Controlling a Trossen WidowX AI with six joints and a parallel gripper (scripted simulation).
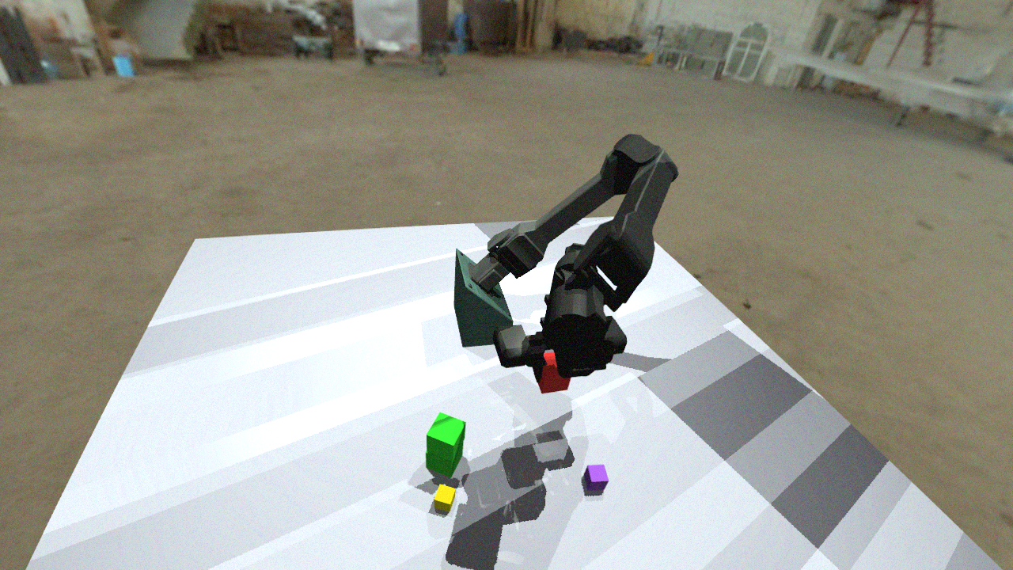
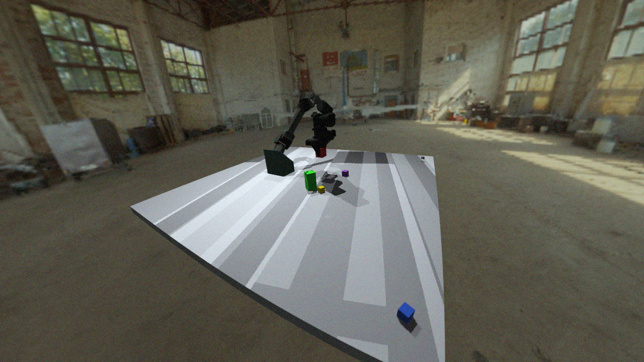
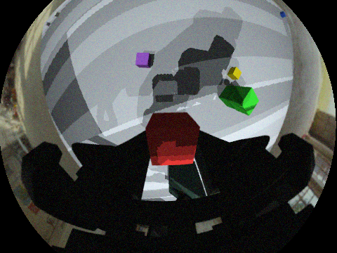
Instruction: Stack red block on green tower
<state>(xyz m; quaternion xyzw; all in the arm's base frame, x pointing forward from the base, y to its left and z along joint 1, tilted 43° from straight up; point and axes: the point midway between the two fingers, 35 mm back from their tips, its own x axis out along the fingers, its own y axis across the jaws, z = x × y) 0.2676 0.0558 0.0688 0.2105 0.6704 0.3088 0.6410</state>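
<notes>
My gripper tip is now 12 cm short of the yellow cube, 16 cm to the left of it and 11 cm above it. From my gripper tip the other things lie so: purple cube 11 cm ahead, 7 cm to the left, 10 cm below; then blue cube 60 cm ahead, 51 cm to the right, 11 cm below; then red block 2 cm above.
</notes>
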